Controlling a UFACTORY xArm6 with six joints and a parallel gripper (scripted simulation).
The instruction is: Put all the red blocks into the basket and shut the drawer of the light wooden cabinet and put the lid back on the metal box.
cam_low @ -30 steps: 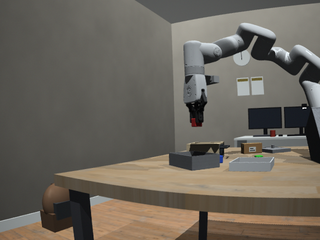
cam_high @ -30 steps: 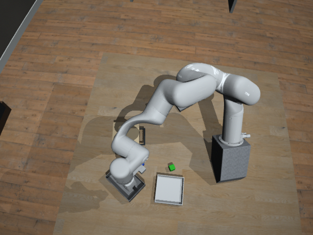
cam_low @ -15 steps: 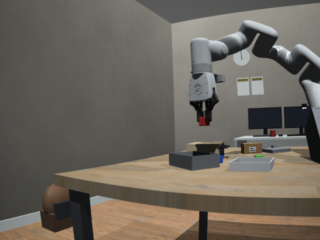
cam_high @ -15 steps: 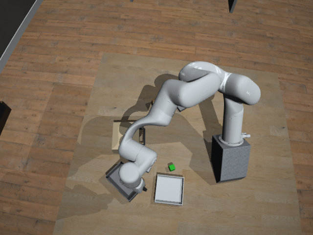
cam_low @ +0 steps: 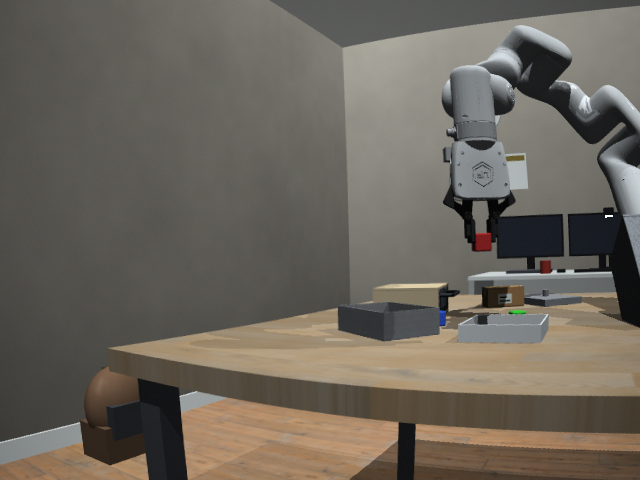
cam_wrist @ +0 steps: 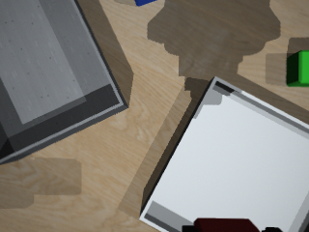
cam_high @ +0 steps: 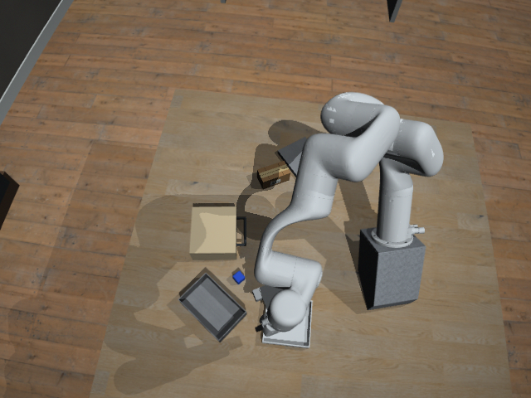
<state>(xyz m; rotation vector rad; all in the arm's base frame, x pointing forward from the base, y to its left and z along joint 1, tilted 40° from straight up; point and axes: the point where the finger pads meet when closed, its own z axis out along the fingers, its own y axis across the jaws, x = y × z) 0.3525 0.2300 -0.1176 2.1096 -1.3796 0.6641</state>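
My gripper is now 170 mm above the white basket, 40 mm past it and 30 mm to the left of it. Round my hand: grey metal box: 190 mm ahead, 160 mm below, 70 mm to the right; then drawer: 310 mm to the right, 180 mm ahead, 150 mm below; then green block: 170 mm below, 150 mm to the right, 60 mm behind.
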